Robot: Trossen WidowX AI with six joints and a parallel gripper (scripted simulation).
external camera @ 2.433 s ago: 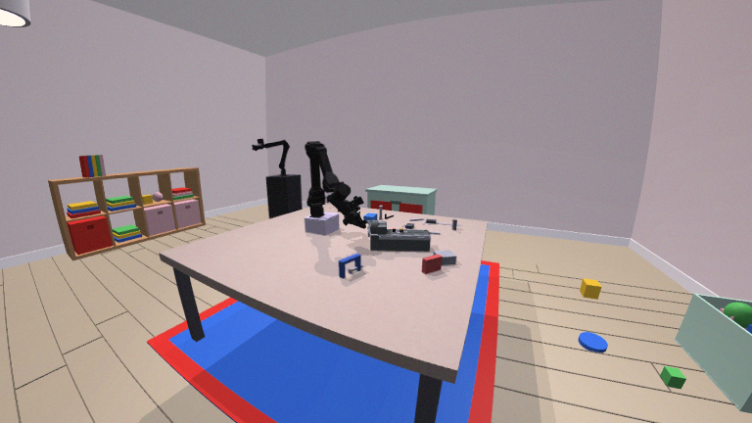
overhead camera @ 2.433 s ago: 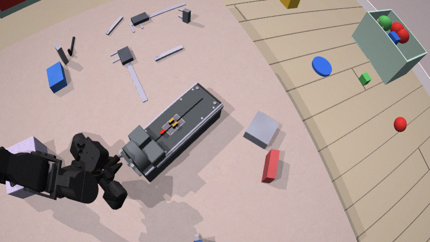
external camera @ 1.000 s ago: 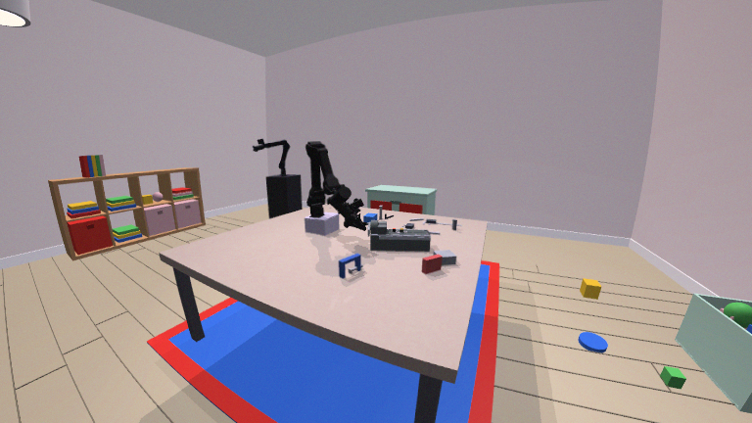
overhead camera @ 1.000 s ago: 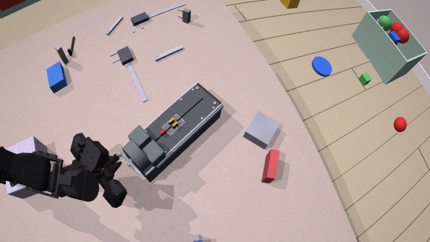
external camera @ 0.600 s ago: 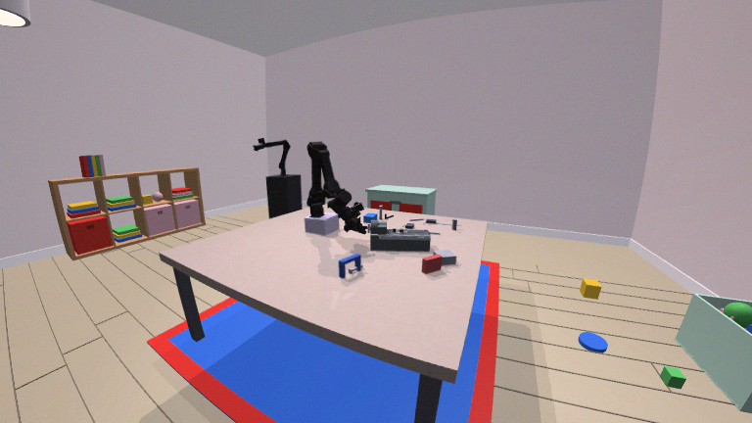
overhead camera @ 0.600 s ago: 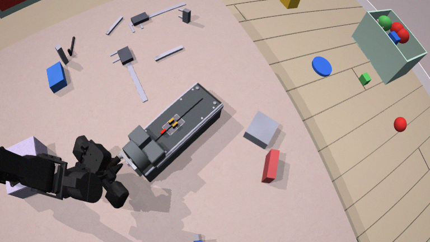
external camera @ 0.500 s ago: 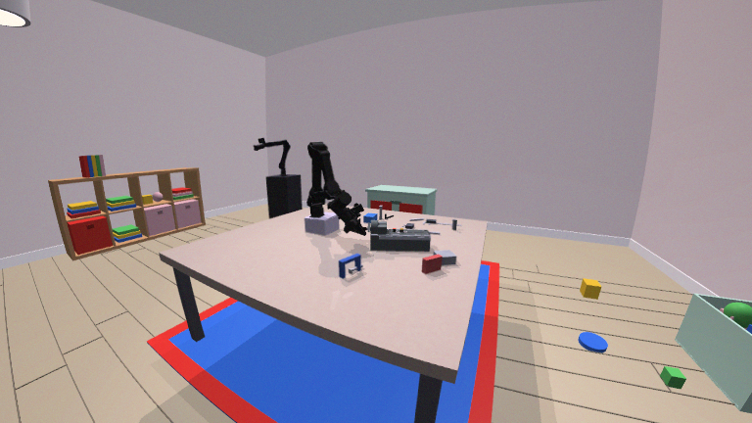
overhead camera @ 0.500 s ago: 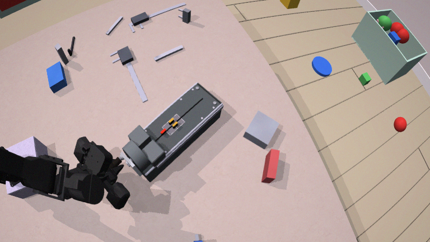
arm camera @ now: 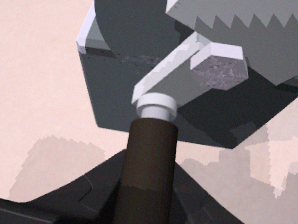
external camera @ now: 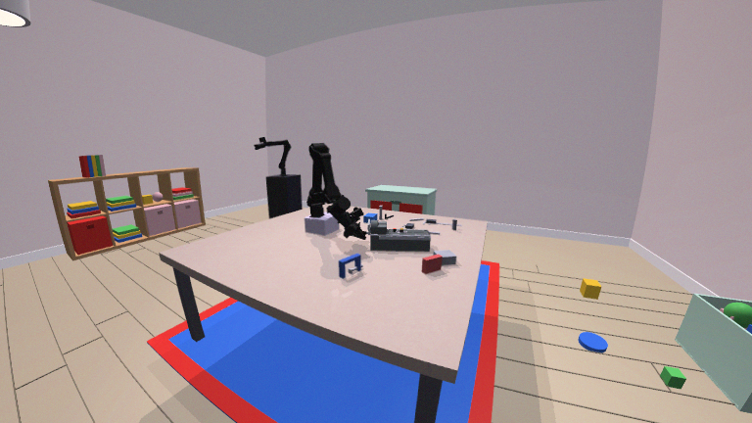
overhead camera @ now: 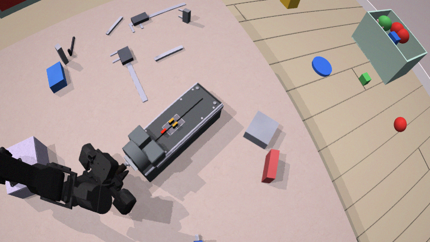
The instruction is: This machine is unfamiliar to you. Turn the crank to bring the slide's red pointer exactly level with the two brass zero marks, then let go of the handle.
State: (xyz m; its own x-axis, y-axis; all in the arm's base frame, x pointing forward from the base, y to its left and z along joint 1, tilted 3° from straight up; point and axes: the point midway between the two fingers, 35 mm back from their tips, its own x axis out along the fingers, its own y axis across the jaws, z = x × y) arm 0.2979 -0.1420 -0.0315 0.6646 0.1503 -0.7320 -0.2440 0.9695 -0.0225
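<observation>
The red pointer is 130 mm ahead of my gripper tip, 20 mm to the left of it and 50 mm above it. From my gripper tip the other things lie so: dark brown crank handle (20 mm behind, 10 mm to the right, 30 mm above); red block (320 mm ahead, 180 mm to the right, 10 mm below); grey block (360 mm ahead, 80 mm to the right, 20 mm below).
</observation>
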